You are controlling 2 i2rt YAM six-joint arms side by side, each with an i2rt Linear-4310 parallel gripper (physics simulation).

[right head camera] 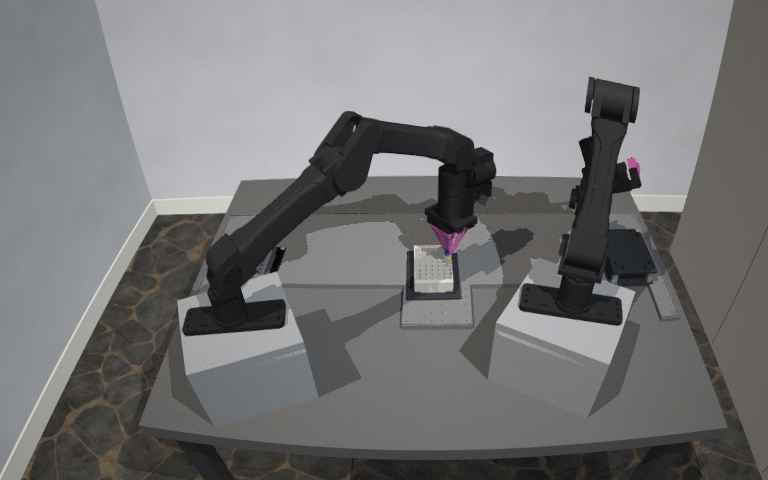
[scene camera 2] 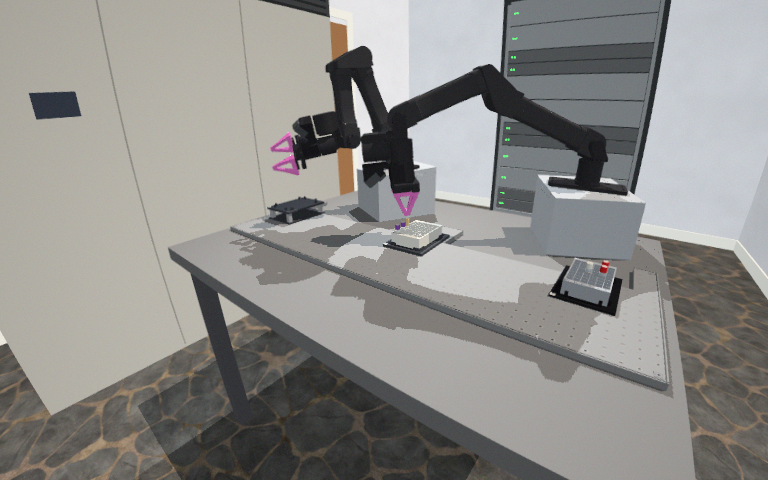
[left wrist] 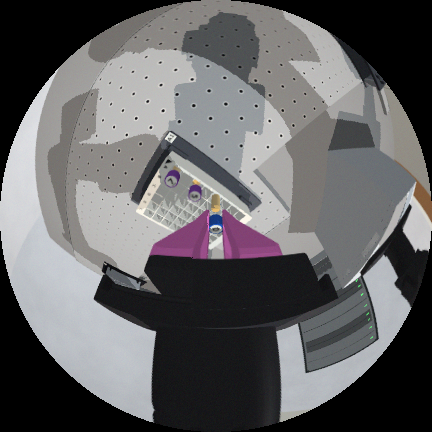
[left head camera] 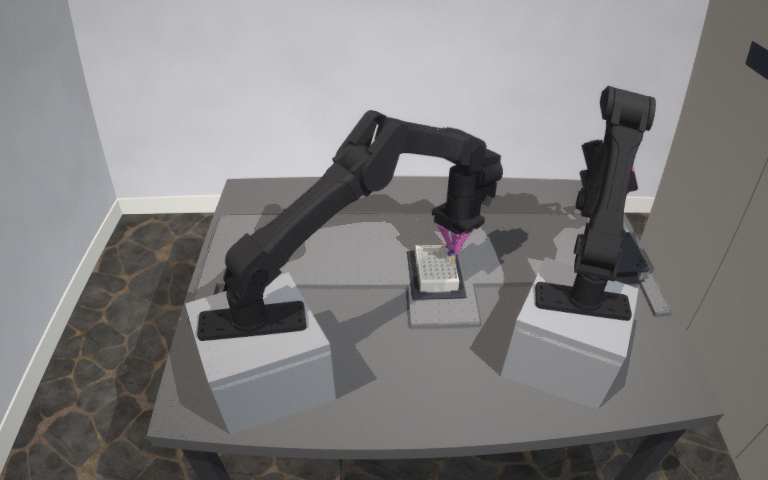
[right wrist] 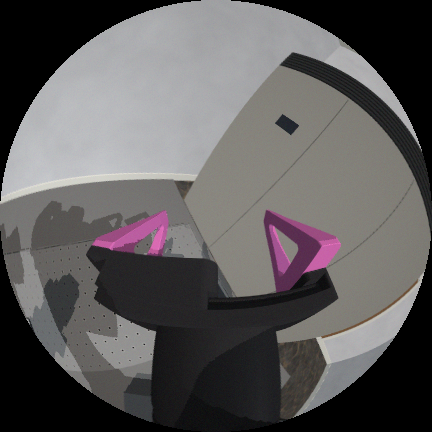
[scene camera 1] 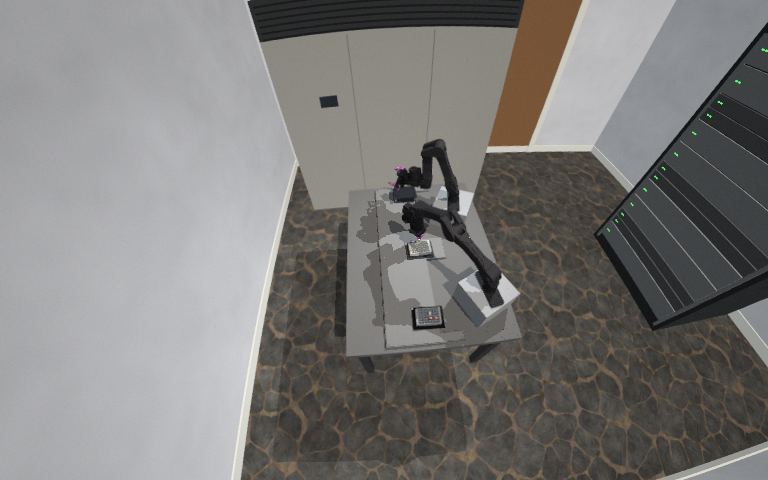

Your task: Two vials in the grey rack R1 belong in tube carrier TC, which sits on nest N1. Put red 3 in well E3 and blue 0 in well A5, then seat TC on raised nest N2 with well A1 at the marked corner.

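Frame: origin at the left arm's base, x back, y right, z up, level; centimetres.
Seen in the pictures: left gripper, fingertip midpoint: [right head camera: 449, 252] [scene camera 2: 406, 214] [left wrist: 215, 214] [left head camera: 454, 252] [scene camera 1: 419, 238]; right gripper, fingertip midpoint: [right head camera: 621, 169] [scene camera 2: 271, 158] [right wrist: 215, 215] [scene camera 1: 391, 176]; left arm's base, link origin: [right head camera: 234, 319] [scene camera 2: 585, 187] [left head camera: 251, 322] [scene camera 1: 489, 288]; right arm's base, link origin: [right head camera: 571, 306] [left wrist: 390, 237] [left head camera: 583, 303] [scene camera 1: 453, 200].
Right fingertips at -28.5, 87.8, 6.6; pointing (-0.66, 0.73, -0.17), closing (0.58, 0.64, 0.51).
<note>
Pixels of each thing's top centre, then the offset from my right fingertips to it, as dx, dy, dz. Level surfaces: height alone.
- white carrier TC, top centre: [left wrist: 192, 214] [right head camera: 433, 263] [left head camera: 436, 262] [scene camera 2: 417, 228] [scene camera 1: 419, 246] +5.5, -47.3, -17.8
- black nest N1, top centre: [left wrist: 193, 203] [right head camera: 433, 271] [left head camera: 435, 270] [scene camera 2: 417, 237] [scene camera 1: 419, 249] +5.5, -47.3, -20.3
- red vial, top centre: [scene camera 2: 604, 266] -2.5, -91.7, -16.2
- grey rack R1, top centre: [scene camera 2: 591, 273] [right head camera: 252, 258] [left wrist: 119, 284] [scene camera 1: 428, 315] -2.8, -89.6, -18.1
- Raised black nest N2, top centre: [right head camera: 628, 246] [left head camera: 620, 246] [scene camera 2: 295, 201] [scene camera 1: 404, 191] +9.5, +1.1, -16.3
- pale-capped vial, top centre: [scene camera 2: 590, 262] -2.0, -89.0, -16.2
- perforated plate, surface height: dz -21.5
My left gripper [left head camera: 451, 251] [right head camera: 447, 252] [scene camera 2: 406, 213] [left wrist: 215, 214] points down, shut on the blue-capped vial, whose amber body [left wrist: 215, 202] [left head camera: 452, 260] is upright at the edge of white carrier TC [left head camera: 438, 284] [scene camera 2: 408, 242]. Whether its lower end is inside a well, and which, I cannot tell. TC sits on black nest N1 [left head camera: 436, 294] [left wrist: 222, 177], marked A1. The red vial [scene camera 2: 604, 266] stands in grey rack R1 [scene camera 2: 586, 292]. Raised black nest N2 [right head camera: 629, 257] [scene camera 2: 296, 207] is bare. My right gripper [scene camera 2: 272, 157] [right wrist: 215, 215] is open and empty, above and beyond N2.
Two purple-capped vials [left wrist: 172, 178] [left wrist: 195, 192] stand in TC near the A1 corner. A pale-capped vial [scene camera 2: 590, 265] is in R1 beside the red one. The perforated plate [scene camera 2: 481, 283] lies under rack and nests. White pedestals [left head camera: 274, 379] [left head camera: 566, 362] carry the arms.
</note>
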